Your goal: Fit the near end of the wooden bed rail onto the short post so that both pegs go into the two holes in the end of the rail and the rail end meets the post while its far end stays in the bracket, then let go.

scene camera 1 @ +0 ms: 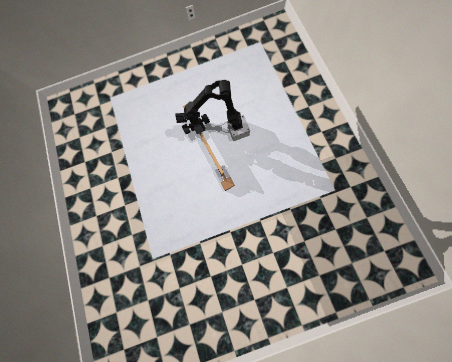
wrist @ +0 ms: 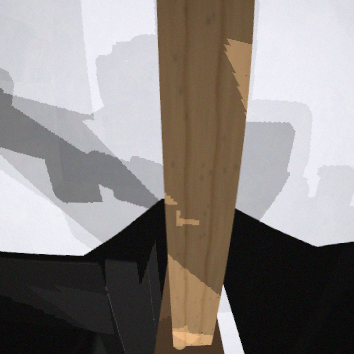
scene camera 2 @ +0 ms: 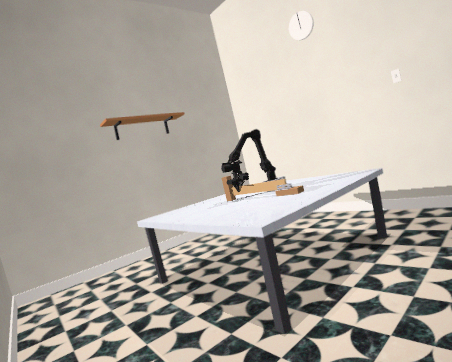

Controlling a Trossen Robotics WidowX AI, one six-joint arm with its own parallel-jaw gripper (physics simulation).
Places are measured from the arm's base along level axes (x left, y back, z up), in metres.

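Pixels of known places: gripper, fingertip midpoint: (wrist: 187, 206) (scene camera 2: 239, 191); arm's base, origin of the base link: (scene camera 1: 237, 125) (scene camera 2: 272, 179).
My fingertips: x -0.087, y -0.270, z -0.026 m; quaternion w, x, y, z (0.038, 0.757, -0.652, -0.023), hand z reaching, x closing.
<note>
Ahead of a thing's pixels: the offset from my fingertips to its top centre. "*": to the spot under its first point. Level surfaces: height alone.
The wooden bed rail {dz +0.042, dx +0.165, dy +0.026 m} (scene camera 1: 212, 152) (scene camera 2: 262, 187) (wrist: 200, 125) runs from my gripper to the grey bracket {dz +0.011, dx +0.368, dy +0.058 m} (scene camera 2: 285, 185) at its far end. My gripper (scene camera 1: 200, 131) (scene camera 2: 238, 189) (wrist: 187, 206) is shut on the rail near its near end, one finger on each side. The short post {* dz +0.032, dx -0.080, dy -0.031 m} (scene camera 2: 228, 189) (wrist: 163, 336) stands upright at the near end; in the wrist view its darker wood shows below and beside the rail end. A small rounded light piece, probably a peg {* dz +0.041, dx -0.052, dy -0.002 m} (wrist: 179, 346), shows at the rail end. The holes are hidden, and I cannot tell whether rail and post touch.
A brown wooden block {dz -0.019, dx +0.399, dy +0.062 m} (scene camera 1: 227, 184) (scene camera 2: 293, 191) lies at the far end of the rail beside the bracket. The arm's base (scene camera 1: 239, 131) stands on the white table {dz -0.054 m} (scene camera 1: 175, 215) (scene camera 2: 215, 216), to one side of the rail. Arm shadows fall across the table.
</note>
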